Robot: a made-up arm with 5 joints.
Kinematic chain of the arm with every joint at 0, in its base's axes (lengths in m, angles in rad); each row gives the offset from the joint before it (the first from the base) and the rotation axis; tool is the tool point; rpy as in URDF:
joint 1: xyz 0 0 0.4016 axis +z
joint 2: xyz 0 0 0 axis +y
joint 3: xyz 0.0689 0 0.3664 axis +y
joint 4: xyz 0.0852 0 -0.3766 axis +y
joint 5: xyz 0.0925 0 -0.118 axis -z
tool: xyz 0 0 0 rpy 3.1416 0 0
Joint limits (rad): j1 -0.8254..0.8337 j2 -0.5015..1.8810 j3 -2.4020..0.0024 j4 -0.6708..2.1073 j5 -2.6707..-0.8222
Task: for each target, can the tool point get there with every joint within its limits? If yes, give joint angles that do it. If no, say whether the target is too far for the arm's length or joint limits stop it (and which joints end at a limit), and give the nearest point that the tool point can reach.
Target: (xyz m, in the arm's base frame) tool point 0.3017 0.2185 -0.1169
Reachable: yes | joints 0.6269 1.3384 -1.0979 0.3771 -1.4166
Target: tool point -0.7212 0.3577 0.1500
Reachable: no: joint limits stop it (at a limit: joint 2) | nearest point -0.1855 0.0920 0.1891 | short by 0.599 m
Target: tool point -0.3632 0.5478 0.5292
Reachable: no: joint limits stop it (at a limit: joint 1, joint 2, joint 3) | nearest point -0.1310 0.1419 0.3211 | short by 0.512 m
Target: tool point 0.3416 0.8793 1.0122
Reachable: no: too far | nearest point 0.4963 0.5467 0.9135 | short by 0.380 m
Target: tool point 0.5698 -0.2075 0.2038
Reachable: yes | joints -0.3493 0.8593 -1.5486 1.4973 -1.7697
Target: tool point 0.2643 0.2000 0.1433
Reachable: yes | joints 0.6478 0.6067 -0.6401 0.9121 -1.8146
